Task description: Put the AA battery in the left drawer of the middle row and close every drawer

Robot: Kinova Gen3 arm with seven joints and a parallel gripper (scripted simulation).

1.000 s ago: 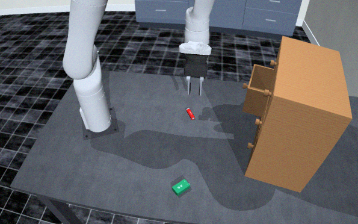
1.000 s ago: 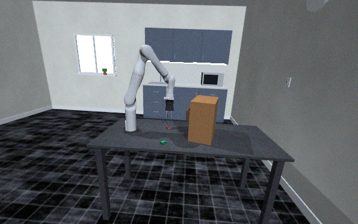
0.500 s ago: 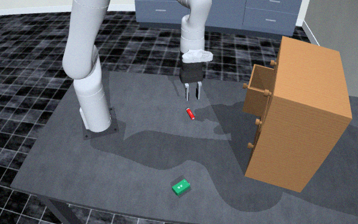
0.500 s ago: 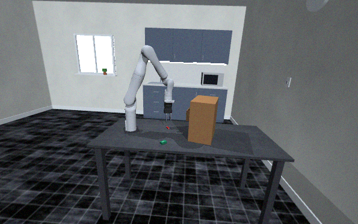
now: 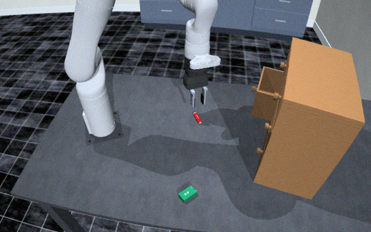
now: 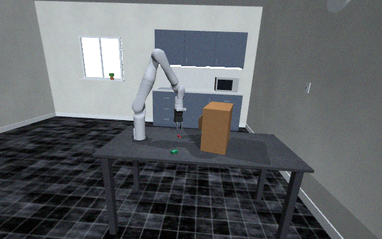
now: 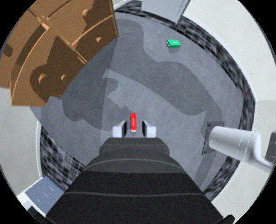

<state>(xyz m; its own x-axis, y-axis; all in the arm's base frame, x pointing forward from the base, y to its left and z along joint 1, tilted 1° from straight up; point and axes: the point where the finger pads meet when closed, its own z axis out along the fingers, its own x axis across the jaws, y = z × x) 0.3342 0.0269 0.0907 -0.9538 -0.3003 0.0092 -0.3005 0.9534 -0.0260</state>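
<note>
The AA battery lies 9 cm below my hand. The rest, counted from my hand: small green block (4 cm behind, 29 cm to the right, 8 cm below).
</note>
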